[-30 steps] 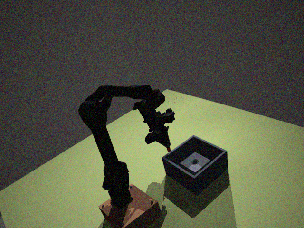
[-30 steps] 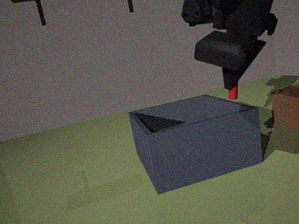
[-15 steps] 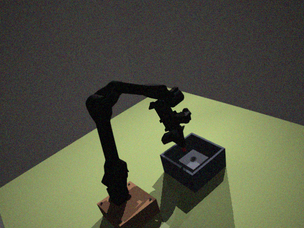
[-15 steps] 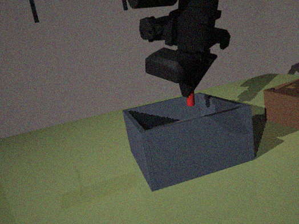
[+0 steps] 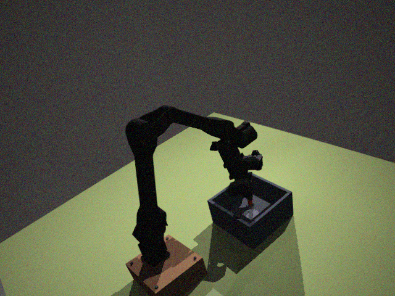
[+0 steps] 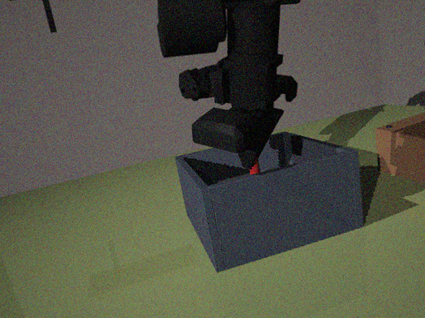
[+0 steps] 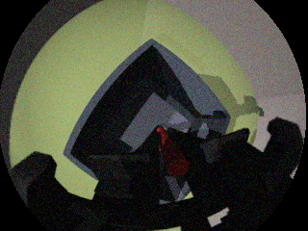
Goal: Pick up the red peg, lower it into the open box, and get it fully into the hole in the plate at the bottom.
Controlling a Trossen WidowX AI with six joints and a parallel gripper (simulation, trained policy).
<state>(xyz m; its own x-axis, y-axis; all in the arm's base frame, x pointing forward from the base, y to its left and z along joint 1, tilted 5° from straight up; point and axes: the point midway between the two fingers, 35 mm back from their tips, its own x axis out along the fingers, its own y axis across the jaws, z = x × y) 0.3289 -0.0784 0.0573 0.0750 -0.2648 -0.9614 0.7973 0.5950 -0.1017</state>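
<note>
Now: gripper tip 2 cm below the red peg and 1 cm to the right of it. The rest, counted from my gripper tip: grey plate 4 cm below, 1 cm behind; blue box 6 cm below, 1 cm behind.
</note>
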